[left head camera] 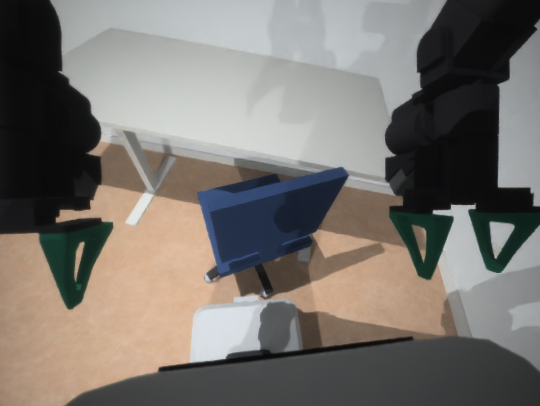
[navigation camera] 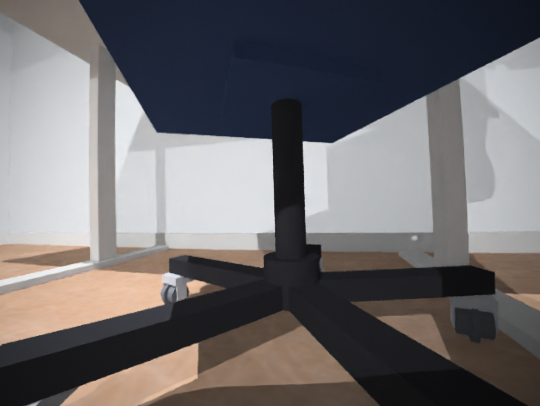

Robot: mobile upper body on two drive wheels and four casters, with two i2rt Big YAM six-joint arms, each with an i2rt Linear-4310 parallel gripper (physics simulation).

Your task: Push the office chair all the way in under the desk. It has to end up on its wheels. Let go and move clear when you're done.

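Places are measured from the left arm's base along level axes (x right, y down, z ahead), in metres.
Where they show: left gripper, fingertip midpoint: (left head camera: 16, 310); right gripper, fingertip midpoint: (left head camera: 460, 274).
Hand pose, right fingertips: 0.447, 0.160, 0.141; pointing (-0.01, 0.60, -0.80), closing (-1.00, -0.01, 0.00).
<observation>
After its pixels a point has its place, as x, y, z.
The blue office chair (left head camera: 275, 220) {0.322, 0.586, 0.466} (navigation camera: 288, 185) {0.266, 1.155, 0.676} is upright on its wheeled base, turned at an angle to the desk (left head camera: 210, 95) {0.091, 0.460, 1.008} (navigation camera: 45, 25) {-0.578, 0.485, 1.117}. In the head view its backrest is outside the front edge, the top right corner overlapping that edge in the picture. Part of the seat shows behind the backrest; how far it reaches under is unclear. My left gripper (left head camera: 75, 267) is open, left of the chair; one finger mostly hides the other. My right gripper (left head camera: 461, 272) {0.447, 0.160, 0.142} is open and empty, right of the chair. Neither touches the chair.
The desk's left leg (left head camera: 137, 160) {-0.460, 1.057, 1.227} (navigation camera: 102, 155) {-0.449, 0.951, 1.246} and right leg (navigation camera: 450, 175) {0.709, 1.119, 0.898} stand either side of the chair's column. My pale base (left head camera: 225, 325) {0.121, 1.150, 0.220} is close behind the chair's near casters. A wall (left head camera: 175, 17) {-0.115, 0.371, 1.604} (navigation camera: 215, 190) {-0.061, 1.081, 1.590} runs behind the desk, another (left head camera: 505, 310) {1.592, 1.066, 0.136} along the right.
</observation>
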